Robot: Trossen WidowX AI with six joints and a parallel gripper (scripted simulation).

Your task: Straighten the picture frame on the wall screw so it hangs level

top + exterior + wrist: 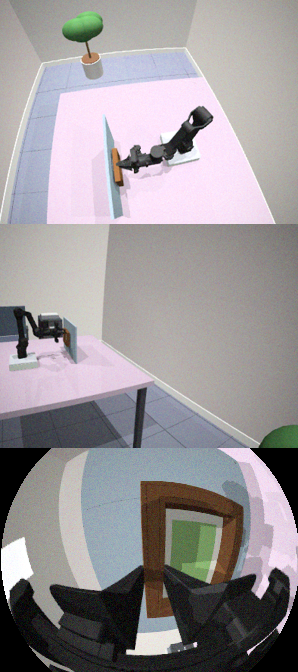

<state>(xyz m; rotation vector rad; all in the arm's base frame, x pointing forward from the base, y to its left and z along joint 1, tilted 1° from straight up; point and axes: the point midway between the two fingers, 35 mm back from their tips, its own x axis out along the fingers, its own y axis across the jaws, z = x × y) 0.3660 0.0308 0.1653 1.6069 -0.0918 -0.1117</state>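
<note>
Right now my gripper tip is 1 cm short of the brown wooden picture frame and 5 cm above it. Round my gripper tip: wall panel: 2 cm ahead, 1 cm to the right, 7 cm below.
</note>
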